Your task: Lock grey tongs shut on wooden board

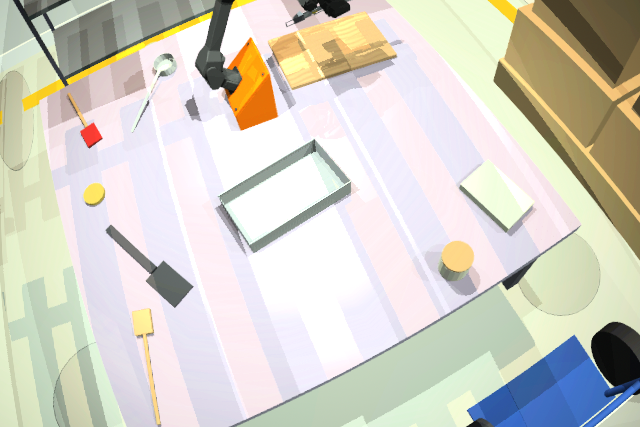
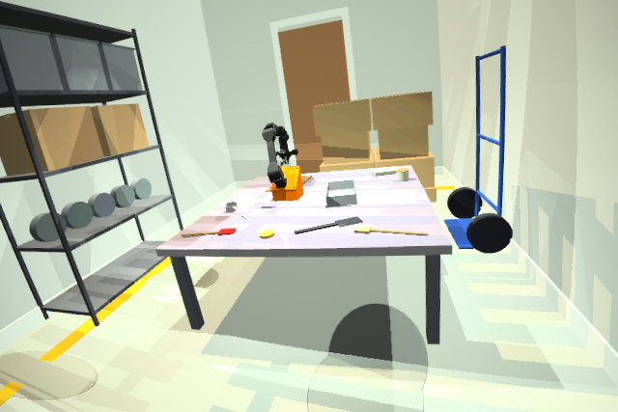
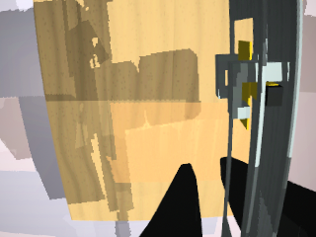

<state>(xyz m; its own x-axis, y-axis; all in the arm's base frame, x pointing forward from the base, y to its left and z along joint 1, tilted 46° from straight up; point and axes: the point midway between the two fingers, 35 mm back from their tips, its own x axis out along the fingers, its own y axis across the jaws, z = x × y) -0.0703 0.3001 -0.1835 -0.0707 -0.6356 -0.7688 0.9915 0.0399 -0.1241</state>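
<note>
Now: the yellow mark 50 mm to the right of my gripper tip and 30 mm above it. From my gripper tip the other things lie so: white block: 700 mm ahead, 160 mm to the left, 140 mm below; grey roasting tin: 450 mm ahead, 350 mm to the right, 130 mm below; wooden board: 150 mm below.
</note>
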